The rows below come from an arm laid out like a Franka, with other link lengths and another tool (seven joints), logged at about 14 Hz.
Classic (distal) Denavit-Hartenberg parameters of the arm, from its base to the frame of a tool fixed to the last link. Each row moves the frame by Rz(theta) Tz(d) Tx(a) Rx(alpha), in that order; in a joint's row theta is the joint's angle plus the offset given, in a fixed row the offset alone. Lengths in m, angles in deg.
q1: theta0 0, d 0.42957, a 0, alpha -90
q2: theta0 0, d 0, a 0, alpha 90
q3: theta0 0, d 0.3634, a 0.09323, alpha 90
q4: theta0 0, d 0, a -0.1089, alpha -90
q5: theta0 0, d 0.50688, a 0, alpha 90
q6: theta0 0, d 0, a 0.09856, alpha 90
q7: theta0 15.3, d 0.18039, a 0.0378, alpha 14
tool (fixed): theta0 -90, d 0.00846, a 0, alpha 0
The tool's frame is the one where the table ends.
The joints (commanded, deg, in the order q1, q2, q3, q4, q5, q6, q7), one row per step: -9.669 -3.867 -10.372 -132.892 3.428 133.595 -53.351; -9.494 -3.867 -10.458 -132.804 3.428 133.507 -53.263; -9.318 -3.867 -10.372 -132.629 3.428 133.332 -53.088; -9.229 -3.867 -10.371 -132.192 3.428 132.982 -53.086; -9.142 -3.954 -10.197 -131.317 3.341 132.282 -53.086; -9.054 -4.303 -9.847 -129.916 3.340 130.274 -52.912
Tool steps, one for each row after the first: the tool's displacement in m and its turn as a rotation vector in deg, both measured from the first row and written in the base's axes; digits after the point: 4 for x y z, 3 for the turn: 0.0007 0.0008 0.0007 0.017 0.000 0.006; 0.0023 0.0034 0.0021 0.034 0.003 0.101; 0.0045 0.0038 0.0059 0.017 -0.084 0.205; 0.0092 0.0054 0.0145 -0.109 -0.321 0.549; 0.0141 0.0095 0.0287 0.092 -0.111 0.915
